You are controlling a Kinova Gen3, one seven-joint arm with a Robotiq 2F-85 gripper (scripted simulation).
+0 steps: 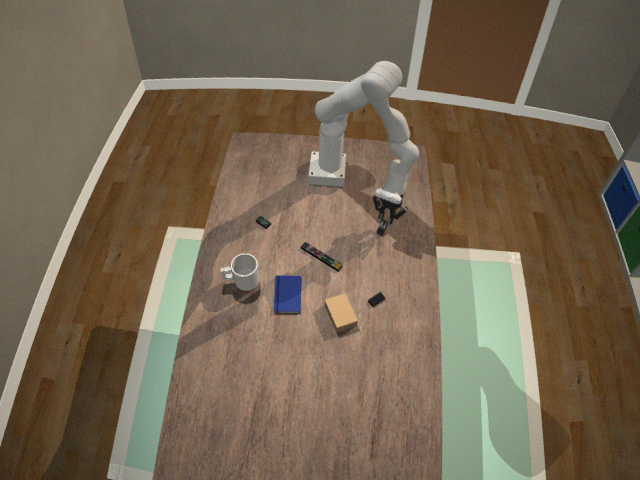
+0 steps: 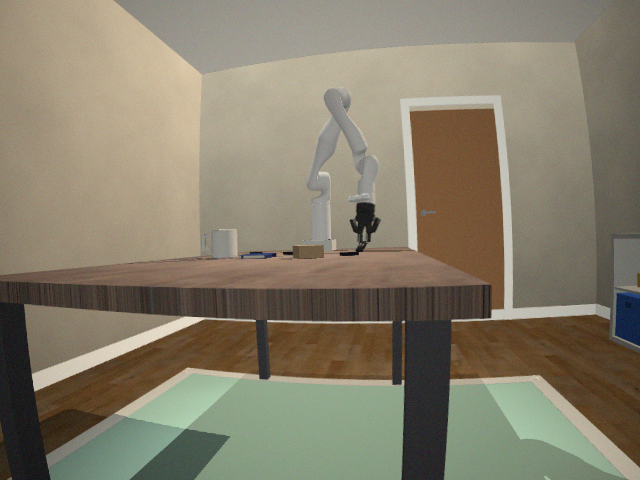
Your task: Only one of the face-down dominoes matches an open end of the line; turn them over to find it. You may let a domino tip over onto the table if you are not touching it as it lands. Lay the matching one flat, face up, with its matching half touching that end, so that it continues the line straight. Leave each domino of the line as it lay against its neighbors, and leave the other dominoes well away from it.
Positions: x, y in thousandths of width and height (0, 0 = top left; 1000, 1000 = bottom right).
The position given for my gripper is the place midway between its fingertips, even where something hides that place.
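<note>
There is a tan box (image 1: 532, 649) that I can see, and I also see my gripper (image 2: 568, 507).
</note>
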